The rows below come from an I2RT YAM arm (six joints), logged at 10 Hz.
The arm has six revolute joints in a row. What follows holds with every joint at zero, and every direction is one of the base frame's. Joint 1 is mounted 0.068 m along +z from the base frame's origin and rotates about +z. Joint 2 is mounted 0.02 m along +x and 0.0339 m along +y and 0.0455 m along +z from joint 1 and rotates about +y. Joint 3 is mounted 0.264 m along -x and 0.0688 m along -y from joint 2 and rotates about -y. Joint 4 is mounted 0.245 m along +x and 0.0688 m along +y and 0.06 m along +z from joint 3 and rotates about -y. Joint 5 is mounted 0.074 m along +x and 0.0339 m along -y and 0.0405 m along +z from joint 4 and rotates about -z. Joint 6 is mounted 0.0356 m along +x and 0.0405 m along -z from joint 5 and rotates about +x. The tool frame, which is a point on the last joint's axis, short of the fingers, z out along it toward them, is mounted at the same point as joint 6; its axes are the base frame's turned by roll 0, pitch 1.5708 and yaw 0 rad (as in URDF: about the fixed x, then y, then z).
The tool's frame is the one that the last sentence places.
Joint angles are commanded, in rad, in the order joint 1, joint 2, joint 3, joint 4, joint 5, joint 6. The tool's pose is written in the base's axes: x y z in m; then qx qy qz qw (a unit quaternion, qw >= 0). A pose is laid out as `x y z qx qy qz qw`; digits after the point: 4 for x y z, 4 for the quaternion.
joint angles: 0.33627 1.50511 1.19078 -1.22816 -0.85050 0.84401
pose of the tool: 0.2338 0.1101 0.2608 -0.2231 -0.8831 -0.3499 0.2188
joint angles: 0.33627 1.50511 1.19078 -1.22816 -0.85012 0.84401
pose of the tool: 0.2338 0.1100 0.2608 -0.2231 -0.8832 -0.3498 0.2187
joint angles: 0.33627 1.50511 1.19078 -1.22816 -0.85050 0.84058
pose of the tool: 0.2338 0.1101 0.2608 -0.2216 -0.8835 -0.3503 0.2182
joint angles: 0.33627 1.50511 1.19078 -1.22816 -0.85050 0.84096
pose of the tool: 0.2338 0.1101 0.2608 -0.2218 -0.8835 -0.3502 0.2183
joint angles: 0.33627 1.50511 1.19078 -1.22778 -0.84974 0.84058
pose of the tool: 0.2338 0.1100 0.2608 -0.2216 -0.8837 -0.3501 0.2179
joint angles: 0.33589 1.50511 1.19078 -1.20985 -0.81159 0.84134
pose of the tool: 0.2358 0.1097 0.2598 -0.2208 -0.8917 -0.3401 0.2013
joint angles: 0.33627 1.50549 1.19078 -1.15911 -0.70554 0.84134
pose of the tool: 0.2417 0.1089 0.2575 -0.2180 -0.9118 -0.3122 0.1538
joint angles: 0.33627 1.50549 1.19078 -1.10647 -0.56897 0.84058
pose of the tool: 0.2484 0.1071 0.2553 -0.2185 -0.9321 -0.2726 0.0957
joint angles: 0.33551 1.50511 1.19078 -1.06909 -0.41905 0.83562
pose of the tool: 0.2540 0.1039 0.2536 -0.2221 -0.9484 -0.2232 0.0382
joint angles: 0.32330 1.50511 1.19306 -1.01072 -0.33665 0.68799
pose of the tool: 0.2624 0.1003 0.2545 0.1570 0.9658 0.2045 0.0262
